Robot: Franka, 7 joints.
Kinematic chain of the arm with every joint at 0, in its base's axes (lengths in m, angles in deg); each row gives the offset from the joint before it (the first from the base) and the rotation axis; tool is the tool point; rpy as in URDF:
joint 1: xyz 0 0 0.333 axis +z
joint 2: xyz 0 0 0 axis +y
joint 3: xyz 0 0 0.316 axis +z
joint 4: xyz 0.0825 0 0 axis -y
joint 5: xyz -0.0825 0 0.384 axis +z
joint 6: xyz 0 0 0 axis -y
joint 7: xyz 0.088 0 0 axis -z
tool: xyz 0 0 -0.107 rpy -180 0 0
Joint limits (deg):
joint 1: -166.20..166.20
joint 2: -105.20..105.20
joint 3: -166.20..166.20
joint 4: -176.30..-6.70
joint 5: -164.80..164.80
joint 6: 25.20..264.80
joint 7: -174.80..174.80
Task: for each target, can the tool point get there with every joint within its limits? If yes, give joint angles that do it. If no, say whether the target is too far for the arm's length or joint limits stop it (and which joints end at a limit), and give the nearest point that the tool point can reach.
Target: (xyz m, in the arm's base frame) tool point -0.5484 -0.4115 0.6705
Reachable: yes | joints 79.99 -70.62 79.94 -58.60 133.56 183.29 -130.33
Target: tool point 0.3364 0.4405 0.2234
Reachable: yes | joints 1.09 50.42 68.59 -120.69 74.35 209.73 -73.74
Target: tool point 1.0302 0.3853 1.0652
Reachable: no: too far | nearest point 0.6689 0.2502 0.8084 | short by 0.463 m
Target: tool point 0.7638 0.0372 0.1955
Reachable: yes | joints -21.42 81.02 36.13 -45.89 70.30 83.87 -94.27
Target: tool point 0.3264 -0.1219 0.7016
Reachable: yes | joints -54.22 -49.57 18.48 -143.55 -23.37 180.19 138.82
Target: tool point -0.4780 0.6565 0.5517
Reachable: yes | joints -36.77 -83.62 46.79 -31.77 102.48 110.09 29.43
